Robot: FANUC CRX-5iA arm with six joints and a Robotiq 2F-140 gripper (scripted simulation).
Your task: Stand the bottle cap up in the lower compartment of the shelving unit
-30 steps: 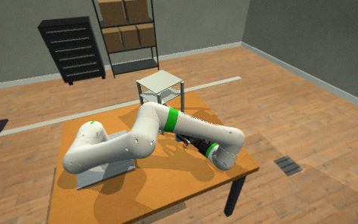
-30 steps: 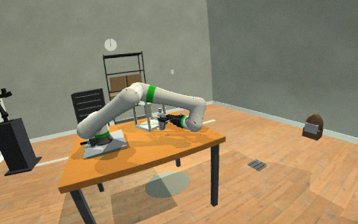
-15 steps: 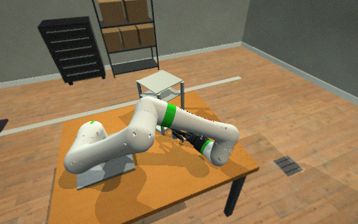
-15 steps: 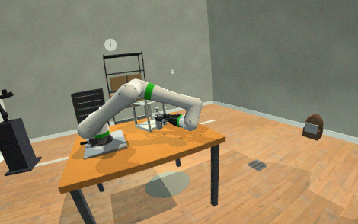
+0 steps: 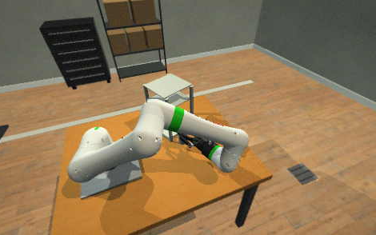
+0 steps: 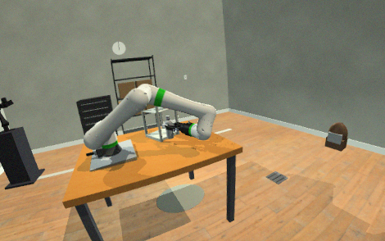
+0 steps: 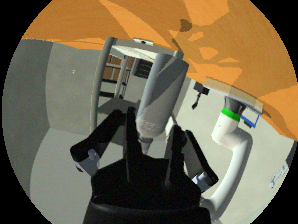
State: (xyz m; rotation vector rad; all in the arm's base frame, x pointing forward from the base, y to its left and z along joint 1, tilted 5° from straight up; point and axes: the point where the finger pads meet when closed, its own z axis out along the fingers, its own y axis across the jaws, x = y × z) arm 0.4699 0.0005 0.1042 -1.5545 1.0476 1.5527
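The shelving unit lies 20 mm behind my hand, 220 mm to the left of it and 20 mm above it. Also, from my hand: pale grey bottle (10 mm above).
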